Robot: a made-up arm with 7 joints. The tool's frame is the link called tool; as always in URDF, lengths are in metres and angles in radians. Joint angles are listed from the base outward. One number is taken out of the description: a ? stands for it. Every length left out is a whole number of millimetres.
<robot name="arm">
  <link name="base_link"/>
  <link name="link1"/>
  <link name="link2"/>
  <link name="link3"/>
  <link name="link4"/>
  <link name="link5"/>
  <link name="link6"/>
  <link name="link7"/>
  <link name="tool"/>
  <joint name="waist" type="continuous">
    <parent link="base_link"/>
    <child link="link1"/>
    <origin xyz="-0.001 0 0.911" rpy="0 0 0"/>
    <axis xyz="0 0 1"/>
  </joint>
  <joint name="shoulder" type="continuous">
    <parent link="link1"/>
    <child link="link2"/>
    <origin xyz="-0.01 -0.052 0" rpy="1.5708 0 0"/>
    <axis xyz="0 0 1"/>
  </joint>
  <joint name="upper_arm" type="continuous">
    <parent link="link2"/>
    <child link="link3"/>
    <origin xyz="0.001 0.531 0" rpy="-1.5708 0 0"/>
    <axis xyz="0 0 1"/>
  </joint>
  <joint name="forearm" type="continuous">
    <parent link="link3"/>
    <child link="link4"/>
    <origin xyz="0.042 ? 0" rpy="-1.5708 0 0"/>
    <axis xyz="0 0 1"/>
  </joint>
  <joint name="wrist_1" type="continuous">
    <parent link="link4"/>
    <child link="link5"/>
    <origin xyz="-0.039 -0.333 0" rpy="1.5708 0 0"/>
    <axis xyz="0 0 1"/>
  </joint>
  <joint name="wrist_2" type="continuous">
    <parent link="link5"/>
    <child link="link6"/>
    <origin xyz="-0.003 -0.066 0" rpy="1.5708 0 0"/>
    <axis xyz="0 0 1"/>
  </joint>
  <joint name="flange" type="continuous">
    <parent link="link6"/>
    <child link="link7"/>
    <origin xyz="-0.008 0.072 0" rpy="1.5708 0 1.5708"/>
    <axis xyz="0 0 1"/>
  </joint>
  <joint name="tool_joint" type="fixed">
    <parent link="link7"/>
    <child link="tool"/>
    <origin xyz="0.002 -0.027 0" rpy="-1.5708 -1.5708 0"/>
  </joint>
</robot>
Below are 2 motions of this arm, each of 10 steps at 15 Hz.
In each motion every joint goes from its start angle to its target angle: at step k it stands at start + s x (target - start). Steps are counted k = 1, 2, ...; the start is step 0. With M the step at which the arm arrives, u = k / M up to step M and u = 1 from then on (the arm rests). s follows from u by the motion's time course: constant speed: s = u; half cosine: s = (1 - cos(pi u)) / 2; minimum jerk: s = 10 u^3 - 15 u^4 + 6 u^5.
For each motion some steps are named. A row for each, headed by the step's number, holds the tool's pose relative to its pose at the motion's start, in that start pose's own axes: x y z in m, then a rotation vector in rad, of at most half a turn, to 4 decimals.
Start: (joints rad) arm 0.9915 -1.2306 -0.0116 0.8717 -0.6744 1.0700 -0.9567
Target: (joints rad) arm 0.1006 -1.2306 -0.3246 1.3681 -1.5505 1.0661 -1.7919
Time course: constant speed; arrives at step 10
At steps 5, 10:
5: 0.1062 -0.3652 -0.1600 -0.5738 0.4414 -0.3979
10: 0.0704 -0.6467 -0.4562 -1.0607 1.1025 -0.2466

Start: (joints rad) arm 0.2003 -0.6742 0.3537 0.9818 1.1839 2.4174 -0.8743
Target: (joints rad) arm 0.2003 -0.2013 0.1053 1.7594 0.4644 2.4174 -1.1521
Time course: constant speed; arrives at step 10
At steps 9, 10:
9: -0.1184 0.1380 0.0943 -1.0310 0.2367 0.2889
10: -0.1343 0.1516 0.1094 -1.1365 0.2588 0.3100

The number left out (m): 0.031
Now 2 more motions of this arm.
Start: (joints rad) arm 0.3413 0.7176 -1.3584 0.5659 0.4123 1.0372 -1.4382
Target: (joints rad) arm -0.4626 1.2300 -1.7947 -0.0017 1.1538 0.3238 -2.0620
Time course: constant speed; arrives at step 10
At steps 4, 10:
4: -0.3113 -0.0113 0.2004 -0.2276 -0.2983 -0.0094
10: -0.8545 0.1262 0.1921 -0.8885 -0.6690 -0.0168

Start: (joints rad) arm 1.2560 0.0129 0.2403 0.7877 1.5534 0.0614 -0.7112
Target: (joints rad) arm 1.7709 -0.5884 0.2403 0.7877 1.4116 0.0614 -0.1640
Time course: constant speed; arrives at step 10
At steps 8, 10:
8: 0.1855 -0.2045 0.3349 0.9044 0.2949 -0.1981
10: 0.2665 -0.2842 0.3835 1.1201 0.3491 -0.3061

